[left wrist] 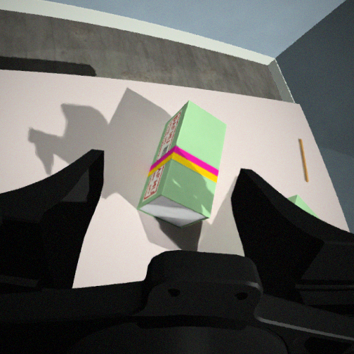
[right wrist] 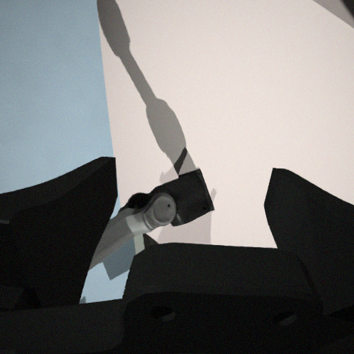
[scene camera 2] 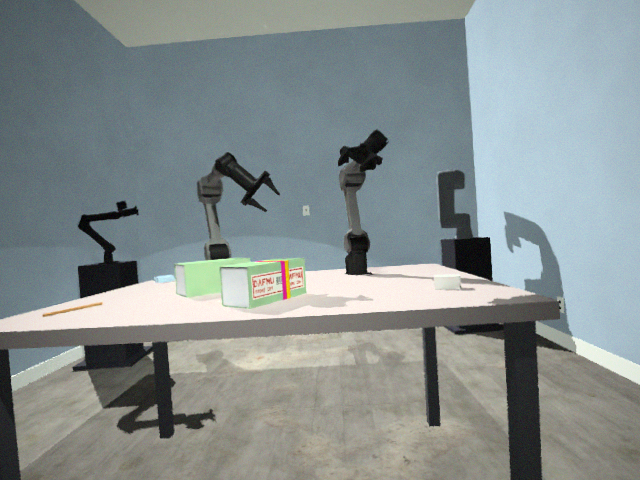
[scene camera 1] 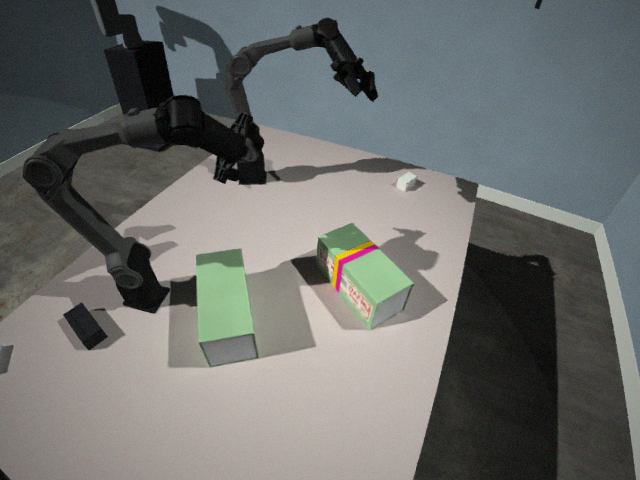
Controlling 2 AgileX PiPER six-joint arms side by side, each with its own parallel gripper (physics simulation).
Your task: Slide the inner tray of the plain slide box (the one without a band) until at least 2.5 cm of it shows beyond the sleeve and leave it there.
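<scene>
The plain green slide box lies on the table without a band. Its pale tray end looks flush with the sleeve; its far end is hidden. The banded green box, with a magenta and yellow band, lies beside it, angled and apart. My left gripper is open and empty, high above the table, with the banded box in its wrist view. My right gripper is open and empty, raised above the table, facing the left arm's base.
A white block lies near the back edge in scene camera 1. A dark block lies left of the plain box there. An orange stick and a light-blue item are also on the table.
</scene>
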